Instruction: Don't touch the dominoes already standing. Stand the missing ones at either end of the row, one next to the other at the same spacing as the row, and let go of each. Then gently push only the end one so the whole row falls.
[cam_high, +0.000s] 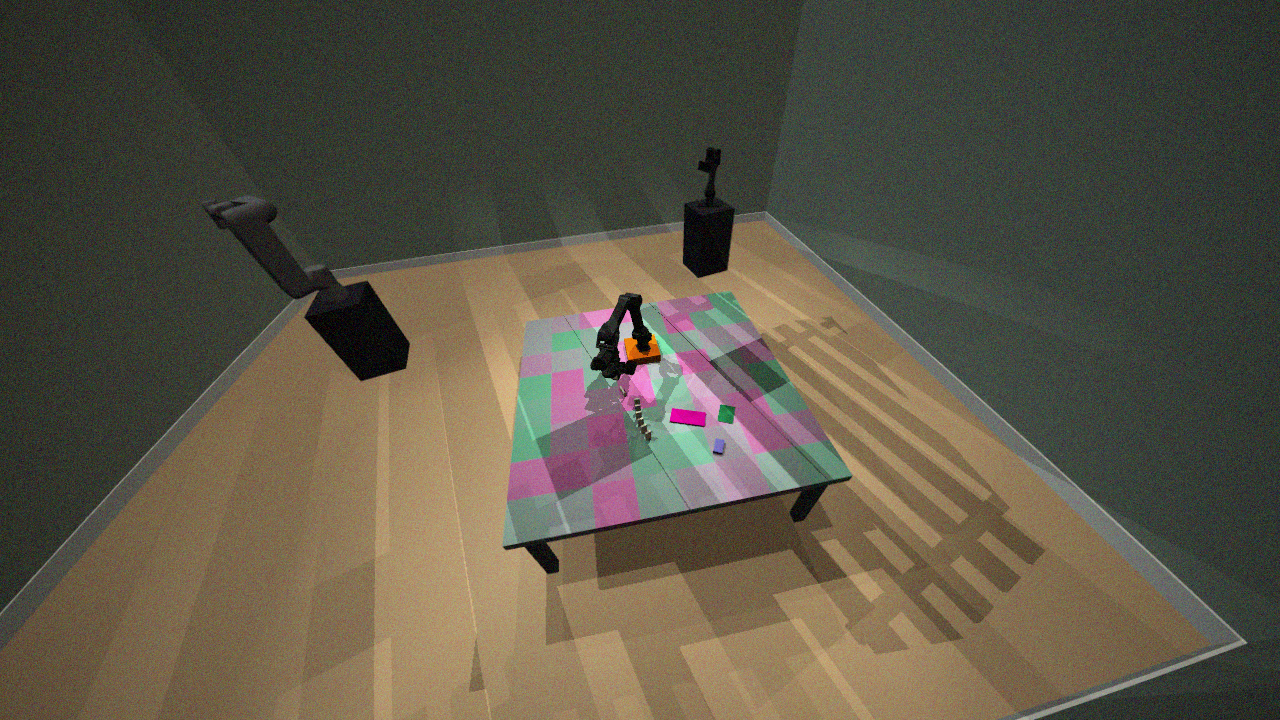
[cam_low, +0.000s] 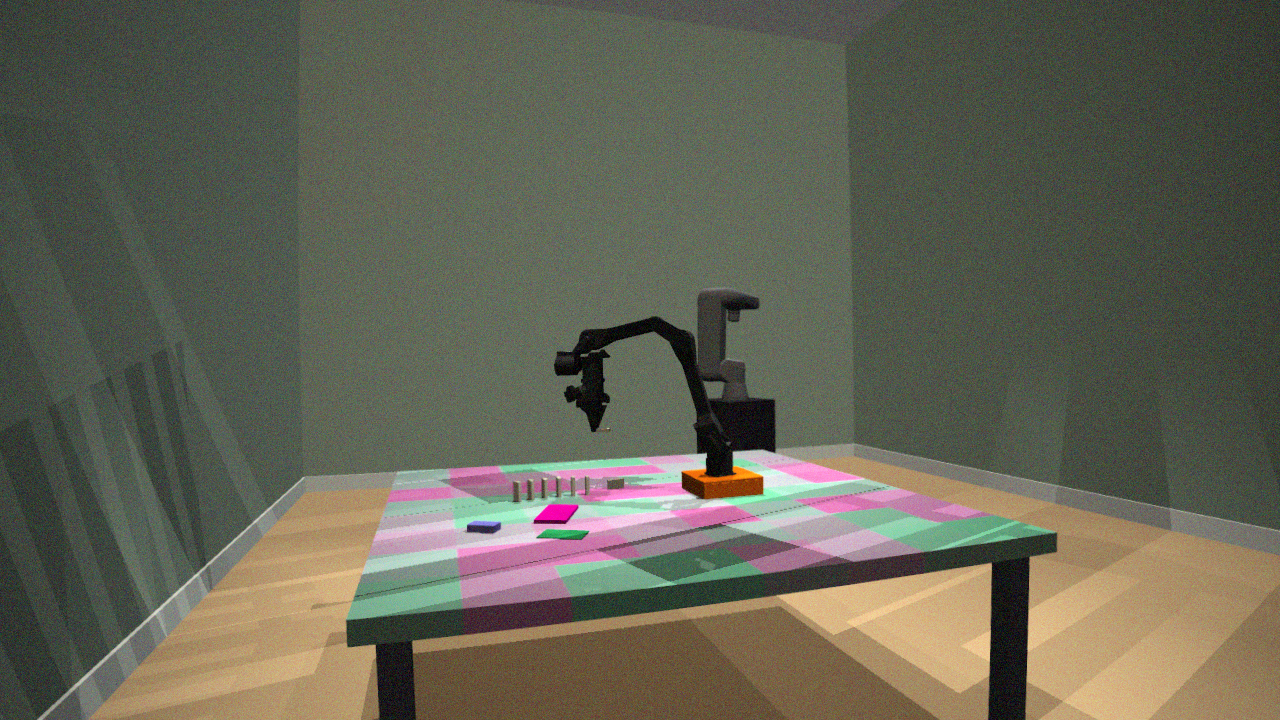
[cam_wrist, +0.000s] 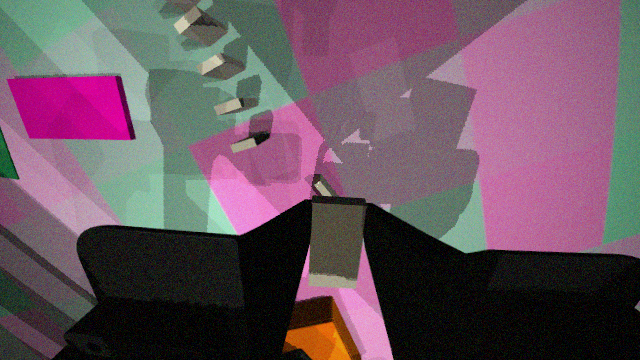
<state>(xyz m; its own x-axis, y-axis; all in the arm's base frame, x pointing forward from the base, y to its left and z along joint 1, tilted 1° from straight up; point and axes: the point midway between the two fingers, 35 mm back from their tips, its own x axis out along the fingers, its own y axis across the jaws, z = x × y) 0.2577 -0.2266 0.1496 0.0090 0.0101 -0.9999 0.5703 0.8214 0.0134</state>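
The magenta slab lies 25 cm to the left of my gripper tip, 21 cm ahead of it and 15 cm below it. Round my gripper tip: purple block 39 cm ahead, 29 cm to the left, 15 cm below; green flat piece 41 cm to the left, 26 cm ahead, 16 cm below.
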